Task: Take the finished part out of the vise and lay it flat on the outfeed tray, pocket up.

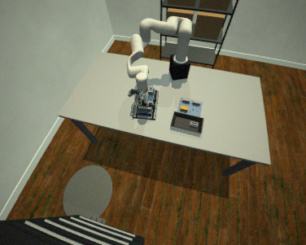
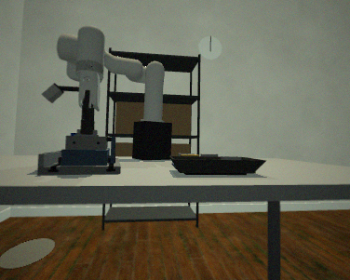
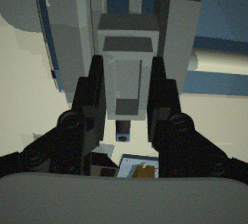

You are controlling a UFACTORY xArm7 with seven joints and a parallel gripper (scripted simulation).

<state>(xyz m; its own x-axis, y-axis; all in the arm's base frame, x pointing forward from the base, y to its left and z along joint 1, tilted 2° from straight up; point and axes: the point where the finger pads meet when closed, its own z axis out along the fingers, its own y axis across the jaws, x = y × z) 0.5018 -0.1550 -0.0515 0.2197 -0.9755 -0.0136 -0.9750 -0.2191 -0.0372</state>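
Right now my hand is 80 mm above the vise, 70 mm past it and 10 mm to the left of it. Round my hand: blue plate (350 mm to the left, 140 mm behind, 120 mm below); yellow block (310 mm to the left, 100 mm below, 100 mm behind).
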